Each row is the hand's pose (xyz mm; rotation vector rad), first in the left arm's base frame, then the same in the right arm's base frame.
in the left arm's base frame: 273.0 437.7 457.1 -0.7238 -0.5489 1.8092
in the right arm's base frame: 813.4 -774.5 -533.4 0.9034 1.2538 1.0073
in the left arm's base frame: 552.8 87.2 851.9 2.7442 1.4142 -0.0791
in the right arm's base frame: 923.7 -1341.9 -684.8 -1.2720 0.1658 2.2304
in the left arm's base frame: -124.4 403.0 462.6 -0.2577 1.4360 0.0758
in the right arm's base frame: 1070.5 -624.7 -267.6 -0.2425 -2.5524 0.5123
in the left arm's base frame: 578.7 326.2 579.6 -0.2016 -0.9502 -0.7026
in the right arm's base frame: 707.6 -1051.5 -714.9 -1.2839 1.1828 -0.5748
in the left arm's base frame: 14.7 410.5 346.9 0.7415 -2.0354 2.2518
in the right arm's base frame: 893.0 -633.4 -302.4 1.1011 -0.5191 0.3569
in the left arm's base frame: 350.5 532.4 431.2 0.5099 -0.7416 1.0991
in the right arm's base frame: 747.7 -724.0 -627.1 0.7172 1.0785 -0.3935
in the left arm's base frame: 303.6 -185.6 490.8 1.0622 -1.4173 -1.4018
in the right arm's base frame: 795.1 -1294.1 -186.7 -1.2564 -0.1476 -1.5491
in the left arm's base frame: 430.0 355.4 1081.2 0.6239 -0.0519 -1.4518
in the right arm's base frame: 1188.9 -1170.4 -884.5 -1.5426 1.2336 -2.0602
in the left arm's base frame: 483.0 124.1 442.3 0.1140 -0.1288 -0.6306
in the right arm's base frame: 655.4 -1110.6 -464.6 -0.9699 1.8846 -1.1688
